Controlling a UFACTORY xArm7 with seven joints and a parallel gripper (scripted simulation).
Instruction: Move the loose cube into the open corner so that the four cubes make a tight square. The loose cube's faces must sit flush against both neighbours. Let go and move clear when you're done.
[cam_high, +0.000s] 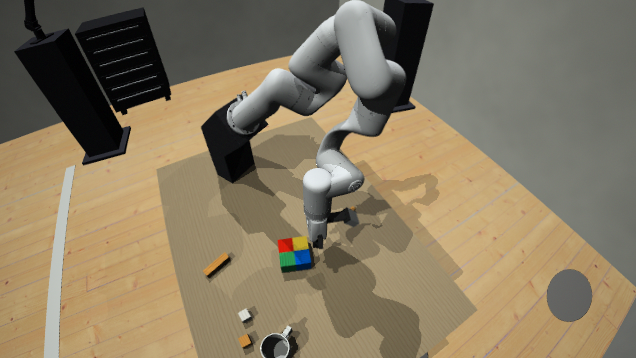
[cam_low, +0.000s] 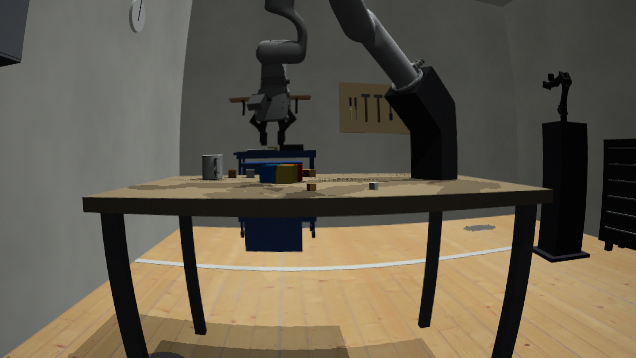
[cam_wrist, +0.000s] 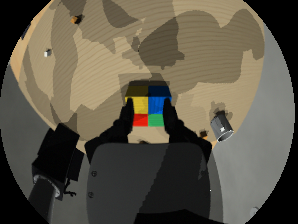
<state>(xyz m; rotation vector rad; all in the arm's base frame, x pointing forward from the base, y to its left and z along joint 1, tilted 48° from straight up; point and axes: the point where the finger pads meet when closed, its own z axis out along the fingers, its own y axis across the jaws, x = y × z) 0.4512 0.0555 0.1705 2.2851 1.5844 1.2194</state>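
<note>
Now: hand 110 mm to the left of the green cube, 100 mm above it and 10 mm short of it. From my hand the other things lie so: tiny piece (200 mm to the left, 130 mm behind, 120 mm below); then yellow cube (100 mm below, 50 mm to the right, 30 mm behind); then red cube (100 mm to the right, 100 mm below, 40 mm behind).
</note>
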